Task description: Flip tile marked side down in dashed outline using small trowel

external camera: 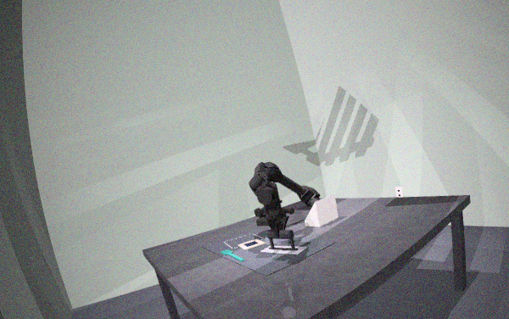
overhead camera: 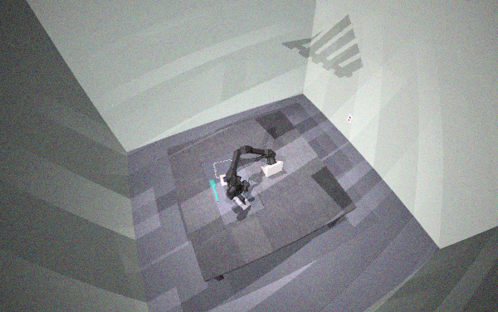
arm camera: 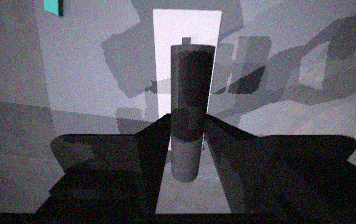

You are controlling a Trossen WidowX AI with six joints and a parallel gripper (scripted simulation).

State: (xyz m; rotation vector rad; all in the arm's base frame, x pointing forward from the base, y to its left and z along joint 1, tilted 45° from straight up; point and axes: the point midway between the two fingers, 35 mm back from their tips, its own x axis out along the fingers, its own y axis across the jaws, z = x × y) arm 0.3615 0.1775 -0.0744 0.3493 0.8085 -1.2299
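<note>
The dark mat lies 30 mm ahead of my gripper tip, 150 mm to the right of it and 80 mm below it. Round my gripper tip: teal trowel 170 mm ahead, 170 mm to the right, 60 mm below; then tile 50 mm ahead, 210 mm to the right, 60 mm below.
</note>
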